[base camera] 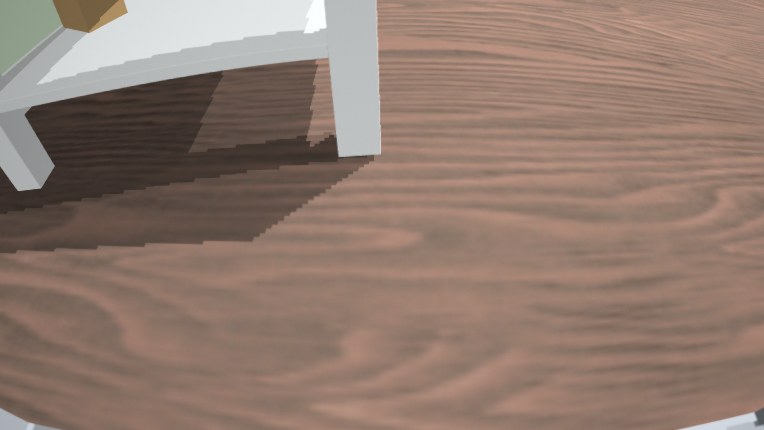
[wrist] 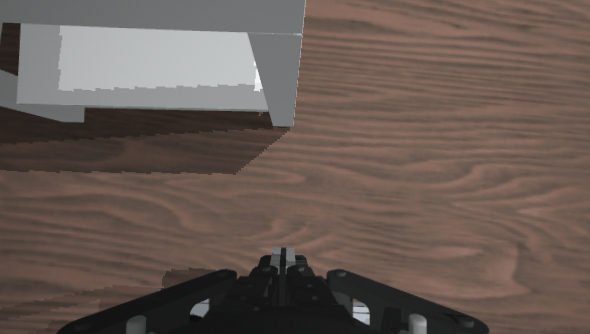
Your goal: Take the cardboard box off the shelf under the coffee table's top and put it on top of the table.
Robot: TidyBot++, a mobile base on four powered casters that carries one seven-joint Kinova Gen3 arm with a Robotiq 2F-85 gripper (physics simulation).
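Places are measured from the arm's base along level axes (x ahead, y left, z up), in metres.
Pixels of known places: gripper, between the fingertips: [wrist: 283, 263].
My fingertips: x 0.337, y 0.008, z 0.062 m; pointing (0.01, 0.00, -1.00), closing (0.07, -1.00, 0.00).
Note:
Behind a point stands the place of what it marks.
A brown cardboard box [base camera: 88, 13] @(x 0.677, y 0.435, z -0.218 m) shows in part at the top left of the base camera view, standing on the white lower shelf [base camera: 213, 26] @(x 0.606, y 0.208, z -0.247 m) [wrist: 155, 60] @(x 0.593, y 0.272, z -0.247 m) near its far left part. The box does not show in the wrist view. The white coffee table has a leg [base camera: 355, 80] @(x 0.521, y 0.031, z -0.292 m) [wrist: 280, 80] @(x 0.521, y 0.029, z -0.104 m) at its near right corner, and its top [wrist: 150, 12] @(x 0.515, y 0.128, z 0.027 m) crosses the upper left of the wrist view. My gripper [wrist: 283, 263] @(x 0.337, y 0.008, z 0.062 m) is shut and empty, above the wooden floor, apart from the table on its near side.
Another white table leg [base camera: 26, 154] @(x 0.503, y 0.506, z -0.341 m) stands at the left of the base camera view. A green wall or surface [base camera: 24, 32] @(x 0.828, y 0.724, z -0.270 m) shows at the far top left. The wooden floor [base camera: 481, 267] @(x 0.357, y -0.088, z -0.397 m) [wrist: 425, 165] @(x 0.452, y -0.329, z -0.397 m) stretches right of and in front of the table, with the table's shadow on it.

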